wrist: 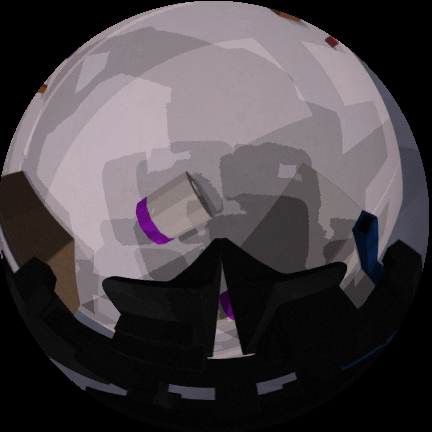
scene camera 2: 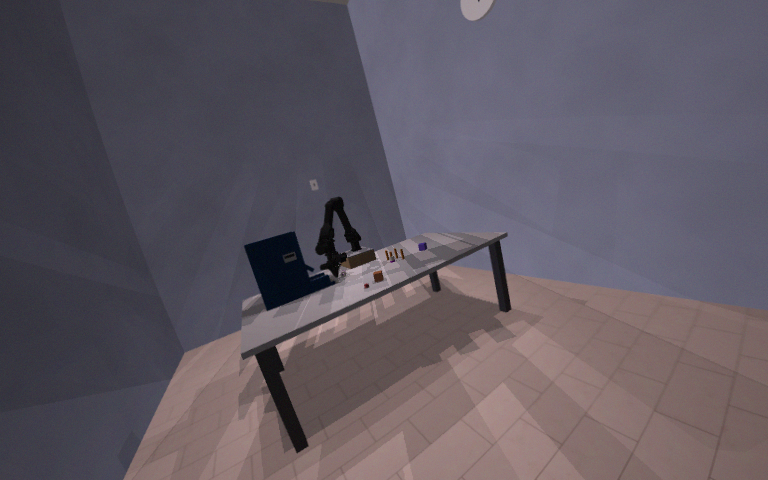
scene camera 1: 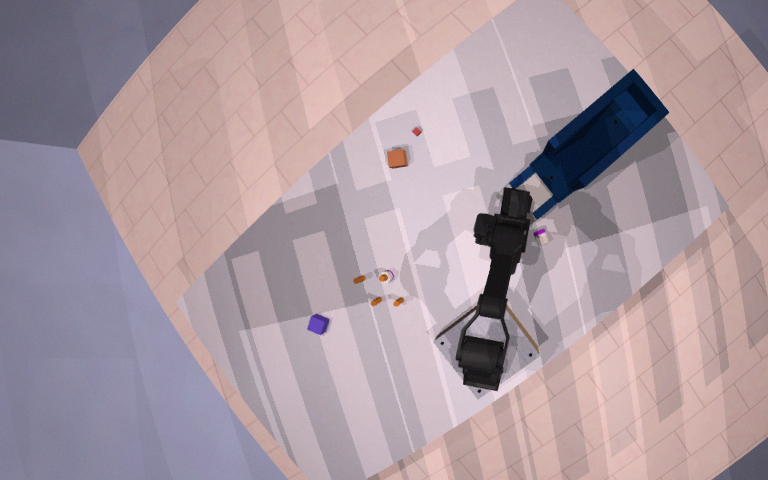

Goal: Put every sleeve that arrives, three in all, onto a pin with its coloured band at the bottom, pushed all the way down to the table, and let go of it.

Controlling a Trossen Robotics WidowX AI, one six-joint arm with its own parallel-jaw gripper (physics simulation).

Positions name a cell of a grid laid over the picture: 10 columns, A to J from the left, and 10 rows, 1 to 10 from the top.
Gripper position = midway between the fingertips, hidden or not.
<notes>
My gripper (wrist: F6) is shut and holds nothing. I also see a blue dispenser (scene camera 1: H4).
The blue dispenser also shows in scene camera 2 (scene camera 2: D6).
</notes>
